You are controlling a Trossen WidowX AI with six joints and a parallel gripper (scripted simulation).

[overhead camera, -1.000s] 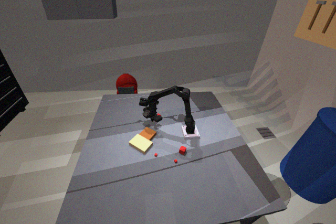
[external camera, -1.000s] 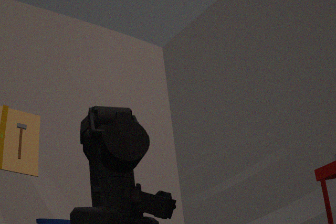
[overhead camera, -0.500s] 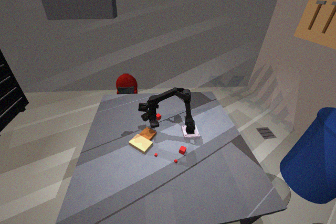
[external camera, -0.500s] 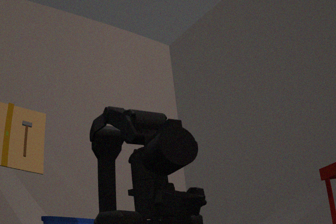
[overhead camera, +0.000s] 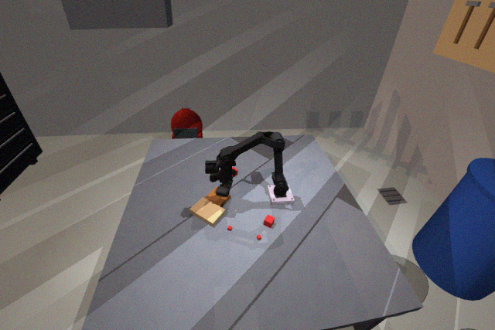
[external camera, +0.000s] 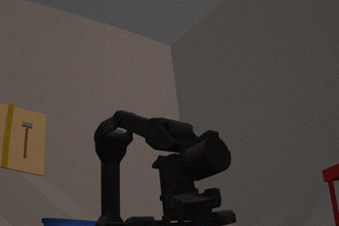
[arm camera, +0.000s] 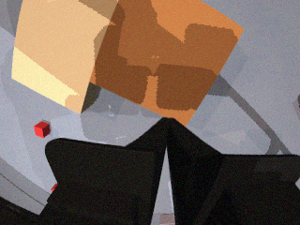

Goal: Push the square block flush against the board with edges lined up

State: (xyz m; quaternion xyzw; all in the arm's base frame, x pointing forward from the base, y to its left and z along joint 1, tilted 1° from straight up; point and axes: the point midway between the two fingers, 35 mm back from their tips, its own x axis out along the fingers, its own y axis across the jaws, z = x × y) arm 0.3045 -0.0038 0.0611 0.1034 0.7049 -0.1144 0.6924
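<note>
Now: gripper tip 50 mm short of the orange square block, 10 mm to the left of it and 50 mm above it. The rest, counted from my gripper tip: tan board 100 mm ahead, 80 mm to the left, 50 mm below.
</note>
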